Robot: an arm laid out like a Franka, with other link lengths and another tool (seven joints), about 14 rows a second.
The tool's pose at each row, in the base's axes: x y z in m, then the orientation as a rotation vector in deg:
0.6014, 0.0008, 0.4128, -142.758, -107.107, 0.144
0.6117, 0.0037, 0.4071, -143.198, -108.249, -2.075
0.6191, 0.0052, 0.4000, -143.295, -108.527, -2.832
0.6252, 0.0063, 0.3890, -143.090, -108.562, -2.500
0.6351, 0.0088, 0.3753, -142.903, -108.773, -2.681
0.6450, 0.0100, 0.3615, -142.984, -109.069, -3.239
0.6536, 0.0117, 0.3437, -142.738, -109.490, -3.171
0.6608, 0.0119, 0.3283, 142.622, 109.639, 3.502
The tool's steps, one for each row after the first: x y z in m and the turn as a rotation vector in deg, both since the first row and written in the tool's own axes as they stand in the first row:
0.0056, 0.0092, 0.0056, -1.687, 0.498, -0.433
0.0090, 0.0160, 0.0126, -2.179, 0.728, -0.543
0.0116, 0.0218, 0.0235, -1.935, 0.647, -0.637
0.0166, 0.0310, 0.0371, -1.988, 0.749, -0.818
0.0203, 0.0404, 0.0507, -2.401, 0.878, -0.941
0.0241, 0.0486, 0.0684, -2.420, 0.804, -1.249
0.0260, 0.0558, 0.0837, -2.665, 0.882, -1.372

